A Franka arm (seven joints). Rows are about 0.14 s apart.
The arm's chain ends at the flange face. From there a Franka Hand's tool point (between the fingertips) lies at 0.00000 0.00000 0.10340 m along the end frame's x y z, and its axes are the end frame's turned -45 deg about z.
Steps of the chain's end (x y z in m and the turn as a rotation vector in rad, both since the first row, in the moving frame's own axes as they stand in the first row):
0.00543, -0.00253, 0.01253, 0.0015, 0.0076, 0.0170
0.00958, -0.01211, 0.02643, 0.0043, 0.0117, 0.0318
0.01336, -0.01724, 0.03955, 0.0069, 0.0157, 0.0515
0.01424, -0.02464, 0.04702, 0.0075, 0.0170, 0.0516
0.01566, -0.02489, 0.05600, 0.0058, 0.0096, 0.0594
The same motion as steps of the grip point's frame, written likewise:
0.00629, 0.00250, 0.01253, -0.0043, 0.0064, 0.0170
0.01650, -0.00123, 0.02642, -0.0052, 0.0113, 0.0318
0.02327, -0.00206, 0.03953, -0.0062, 0.0160, 0.0515
0.02926, -0.00661, 0.04700, -0.0067, 0.0173, 0.0516
0.02979, -0.00622, 0.05599, -0.0027, 0.0109, 0.0594

